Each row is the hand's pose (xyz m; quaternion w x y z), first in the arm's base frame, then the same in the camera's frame.
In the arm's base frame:
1: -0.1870 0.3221 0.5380 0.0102 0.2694 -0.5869 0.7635
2: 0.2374 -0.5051 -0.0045 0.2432 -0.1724 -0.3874 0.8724
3: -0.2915 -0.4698 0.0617 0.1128 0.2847 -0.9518 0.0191
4: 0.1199 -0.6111 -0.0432 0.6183 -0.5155 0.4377 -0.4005
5: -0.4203 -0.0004 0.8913 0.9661 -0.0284 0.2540 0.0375
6: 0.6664 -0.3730 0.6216 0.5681 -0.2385 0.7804 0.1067
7: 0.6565 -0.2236 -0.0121 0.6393 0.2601 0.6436 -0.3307
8: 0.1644 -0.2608 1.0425 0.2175 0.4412 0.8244 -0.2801
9: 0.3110 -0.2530 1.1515 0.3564 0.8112 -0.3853 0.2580
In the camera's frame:
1: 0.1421 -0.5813 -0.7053 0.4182 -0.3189 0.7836 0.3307
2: 0.1970 0.4897 -0.6127 0.0028 0.3532 -0.9354 -0.0151
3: -0.1978 0.2638 -0.8927 0.1563 -0.4641 0.2004 0.8485
4: 0.0814 0.5585 -0.7045 0.7292 0.2531 0.3886 0.5031
5: 0.1631 -0.5587 -1.2366 0.2739 0.7980 0.1075 0.5259
6: 0.9049 0.2156 -0.7441 0.2879 0.2276 0.1039 0.9244
7: 0.5280 0.3934 -0.2437 0.0058 -0.4418 -0.6129 -0.6551
8: 0.7345 -0.2348 -1.2021 0.3213 -0.0622 -0.6387 -0.6964
9: 0.9168 -0.2476 -1.1988 0.6786 -0.6910 0.0806 0.2355

